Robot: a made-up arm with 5 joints.
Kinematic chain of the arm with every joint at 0, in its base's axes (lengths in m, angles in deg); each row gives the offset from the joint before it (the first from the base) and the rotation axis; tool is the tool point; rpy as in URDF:
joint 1: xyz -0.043 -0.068 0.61 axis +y
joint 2: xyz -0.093 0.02 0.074 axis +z
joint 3: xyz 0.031 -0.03 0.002 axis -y
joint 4: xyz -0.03 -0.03 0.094 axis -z
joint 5: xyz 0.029 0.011 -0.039 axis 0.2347 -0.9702 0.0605
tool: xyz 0.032 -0.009 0.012 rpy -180 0 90
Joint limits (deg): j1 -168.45..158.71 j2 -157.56..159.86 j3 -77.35..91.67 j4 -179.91..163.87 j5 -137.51..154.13
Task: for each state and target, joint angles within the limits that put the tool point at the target. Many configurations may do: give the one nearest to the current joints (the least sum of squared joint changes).
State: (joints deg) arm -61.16 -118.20 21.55 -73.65 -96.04
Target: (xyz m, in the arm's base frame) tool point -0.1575 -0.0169 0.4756
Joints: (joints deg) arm -84.40 -144.36 11.70 -26.77 -122.57
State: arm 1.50 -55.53 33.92 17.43 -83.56
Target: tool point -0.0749 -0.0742 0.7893
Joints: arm 43.21 -81.47 54.32 -8.01 -79.13
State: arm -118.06 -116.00 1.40 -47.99 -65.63
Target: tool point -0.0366 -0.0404 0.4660
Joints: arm -133.86 -135.47 24.46 -76.39 -85.76
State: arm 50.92 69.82 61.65 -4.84 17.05
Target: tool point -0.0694 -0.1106 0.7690
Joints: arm 25.63 29.05 62.56 -4.99 29.84
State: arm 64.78 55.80 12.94 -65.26 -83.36
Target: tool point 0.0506 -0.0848 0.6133
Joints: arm 100.42 15.36 -31.41 -10.83 -83.37
